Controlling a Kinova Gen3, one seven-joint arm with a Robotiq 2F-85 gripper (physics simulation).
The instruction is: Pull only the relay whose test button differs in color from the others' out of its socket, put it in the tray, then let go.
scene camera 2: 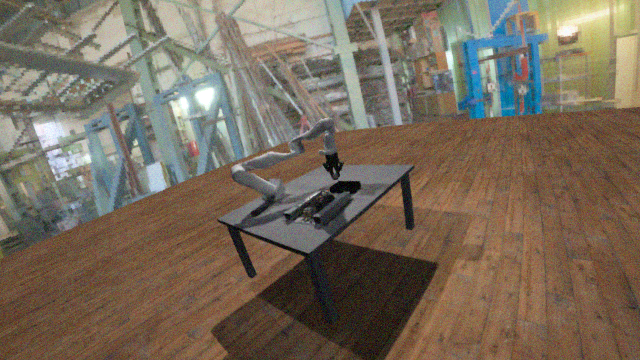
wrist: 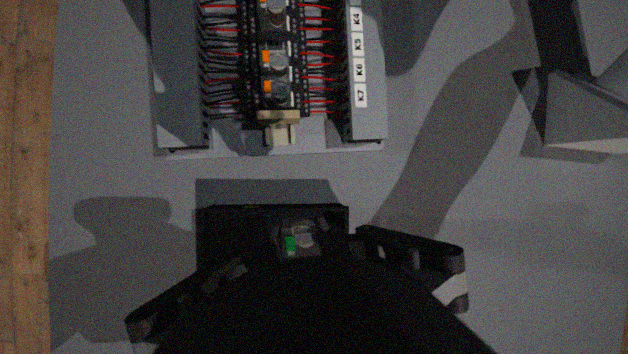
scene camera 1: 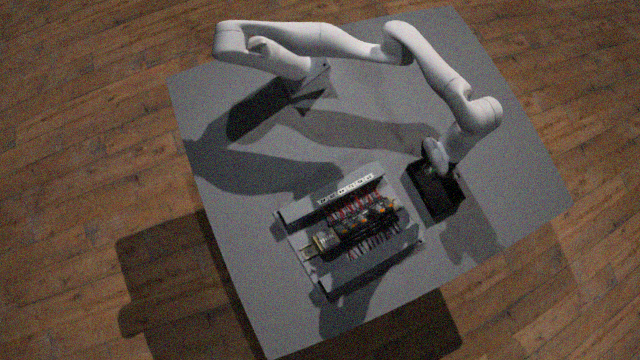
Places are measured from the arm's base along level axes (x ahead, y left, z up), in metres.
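Pixels of known places: gripper, fingertip midpoint: (scene camera 2: 335, 178) (wrist: 301, 233) (scene camera 1: 428, 172); arm's base at its link origin: (scene camera 2: 271, 190) (scene camera 1: 297, 66).
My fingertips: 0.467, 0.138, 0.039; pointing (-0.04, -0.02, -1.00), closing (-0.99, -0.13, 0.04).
Note:
For each thing: its top centre in the pictures, then the offset to it from my fingertips, as dx, dy, dz. "pt": a spot on its surface instead.
- relay with the green test button, top centre: (wrist: 302, 242) (scene camera 1: 431, 168) +0.001, -0.003, +0.032
- black tray at its top centre: (wrist: 277, 258) (scene camera 1: 437, 181) (scene camera 2: 344, 184) +0.024, +0.045, -0.060
- empty socket at its top centre: (wrist: 274, 35) (scene camera 1: 363, 219) (scene camera 2: 321, 201) +0.017, -0.201, -0.063
- grey duct with K labels, top centre: (wrist: 363, 4) (scene camera 1: 334, 191) (scene camera 2: 303, 201) -0.083, -0.234, -0.052
- duct at a spot on its surface: (wrist: 177, 100) pt +0.116, -0.127, -0.052
- cream end block at its top centre: (wrist: 278, 114) +0.016, -0.113, -0.055
My gripper (wrist: 301, 233) (scene camera 2: 335, 176) is shut on the relay with the green test button (wrist: 303, 241) (scene camera 1: 431, 170). It holds the relay a little above the black tray (wrist: 225, 220) (scene camera 1: 450, 207) (scene camera 2: 346, 187), over the tray's end in scene camera 1. The fingertips are dark and partly hidden in the wrist view, and mostly behind the wrist in scene camera 1. Other relays, with orange buttons, sit in the socket row; two of them (wrist: 278, 59) (wrist: 278, 90) stand near K6 and K7. An empty socket (wrist: 275, 34) shows as a dark gap beside K5.
A grey duct with K labels (wrist: 370, 120) (scene camera 1: 310, 210) and another duct (wrist: 177, 100) (scene camera 1: 370, 270) flank the sockets, with red and black wires between. A cream end block (wrist: 277, 117) closes the row's tray-side end. The arm's base (scene camera 1: 322, 75) stands at the far side.

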